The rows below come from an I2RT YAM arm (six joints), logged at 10 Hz.
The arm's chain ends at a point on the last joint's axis. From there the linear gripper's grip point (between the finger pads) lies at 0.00 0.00 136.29 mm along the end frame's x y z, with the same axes.
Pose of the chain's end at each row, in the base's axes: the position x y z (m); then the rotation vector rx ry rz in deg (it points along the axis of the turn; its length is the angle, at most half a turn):
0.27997 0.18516 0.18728 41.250 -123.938 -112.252
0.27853 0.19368 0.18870 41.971 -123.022 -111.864
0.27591 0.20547 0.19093 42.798 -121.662 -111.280
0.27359 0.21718 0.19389 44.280 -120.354 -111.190
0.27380 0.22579 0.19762 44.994 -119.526 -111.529
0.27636 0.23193 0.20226 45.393 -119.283 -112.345
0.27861 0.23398 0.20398 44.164 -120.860 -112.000
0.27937 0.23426 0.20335 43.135 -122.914 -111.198
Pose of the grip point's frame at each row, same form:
0.22435 0.30800 0.16750 41.250 -123.938 -112.252
0.22079 0.31559 0.16925 41.971 -123.022 -111.864
0.21516 0.32600 0.17207 42.798 -121.662 -111.280
0.21015 0.33645 0.17582 44.280 -120.354 -111.190
0.20920 0.34458 0.18054 44.994 -119.526 -111.529
0.21209 0.35103 0.18613 45.393 -119.283 -112.345
0.21681 0.35415 0.18623 44.164 -120.860 -112.000
0.22021 0.35532 0.18287 43.135 -122.914 -111.198

